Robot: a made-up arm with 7 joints. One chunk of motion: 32 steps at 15 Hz.
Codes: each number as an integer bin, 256 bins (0 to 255) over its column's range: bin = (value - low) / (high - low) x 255, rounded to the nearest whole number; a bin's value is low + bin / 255 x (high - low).
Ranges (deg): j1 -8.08..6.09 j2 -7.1..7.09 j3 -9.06..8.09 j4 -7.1..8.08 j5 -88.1..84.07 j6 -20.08..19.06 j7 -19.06..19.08
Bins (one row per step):
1: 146 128 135 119 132 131 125
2: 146 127 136 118 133 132 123
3: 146 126 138 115 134 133 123
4: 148 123 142 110 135 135 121
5: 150 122 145 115 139 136 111
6: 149 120 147 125 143 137 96
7: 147 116 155 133 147 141 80
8: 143 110 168 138 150 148 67
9: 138 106 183 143 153 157 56
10: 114 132 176 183 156 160 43
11: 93 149 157 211 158 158 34
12: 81 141 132 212 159 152 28
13: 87 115 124 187 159 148 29
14: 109 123 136 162 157 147 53
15: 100 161 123 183 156 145 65
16: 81 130 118 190 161 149 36
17: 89 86 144 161 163 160 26
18: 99 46 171 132 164 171 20
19: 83 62 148 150 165 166 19
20: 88 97 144 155 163 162 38
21: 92 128 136 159 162 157 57
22: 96 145 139 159 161 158 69
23: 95 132 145 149 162 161 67
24: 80 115 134 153 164 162 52
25: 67 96 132 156 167 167 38
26: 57 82 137 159 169 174 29
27: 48 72 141 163 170 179 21
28: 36 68 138 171 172 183 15
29: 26 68 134 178 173 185 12
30: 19 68 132 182 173 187 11
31: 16 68 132 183 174 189 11
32: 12 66 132 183 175 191 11
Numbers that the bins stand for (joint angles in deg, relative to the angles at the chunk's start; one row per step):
1: 0.03 0.02 0.02 -0.02 1.02 0.03 -0.36
2: 0.03 -0.03 0.09 -0.08 1.70 0.18 -0.66
3: 0.03 -0.09 0.22 -0.25 2.37 0.33 -0.66
4: 0.14 -0.26 0.49 -0.55 3.05 0.64 -0.96
5: 0.26 -0.31 0.69 -0.25 5.75 0.79 -2.46
6: 0.20 -0.42 0.83 0.34 8.45 0.95 -4.70
7: 0.09 -0.64 1.36 0.82 11.15 1.56 -7.09
8: -0.13 -0.98 2.24 1.12 13.18 2.64 -9.04
9: -0.41 -1.20 3.25 1.41 15.20 4.02 -10.68
10: -1.75 0.25 2.78 3.79 17.23 4.48 -12.63
11: -2.91 1.19 1.50 5.46 18.58 4.17 -13.97
12: -3.58 0.75 -0.18 5.52 19.25 3.25 -14.87
13: -3.25 -0.70 -0.72 4.03 19.25 2.64 -14.72
14: -2.02 -0.26 0.09 2.54 17.90 2.48 -11.13
15: -2.52 1.86 -0.79 3.79 17.23 2.18 -9.34
16: -3.58 0.13 -1.12 4.21 20.60 2.79 -13.68
17: -3.13 -2.31 0.62 2.48 21.95 4.48 -15.17
18: -2.58 -4.54 2.44 0.76 22.63 6.17 -16.07
19: -3.47 -3.65 0.89 1.83 23.30 5.40 -16.22
20: -3.19 -1.70 0.62 2.13 21.95 4.79 -13.38
21: -2.97 0.02 0.09 2.37 21.28 4.02 -10.53
22: -2.75 0.97 0.29 2.37 20.60 4.17 -8.74
23: -2.80 0.25 0.69 1.77 21.28 4.63 -9.04
24: -3.63 -0.70 -0.05 2.01 22.63 4.79 -11.28
25: -4.36 -1.76 -0.18 2.19 24.65 5.55 -13.38
26: -4.91 -2.54 0.15 2.37 26.00 6.63 -14.72
27: -5.41 -3.09 0.42 2.60 26.68 7.39 -15.92
28: -6.08 -3.32 0.22 3.08 28.03 8.01 -16.82
29: -6.64 -3.32 -0.05 3.50 28.71 8.32 -17.27
30: -7.02 -3.32 -0.18 3.73 28.71 8.62 -17.41
31: -7.19 -3.32 -0.18 3.79 29.38 8.93 -17.41
32: -7.41 -3.43 -0.18 3.79 30.06 9.24 -17.41

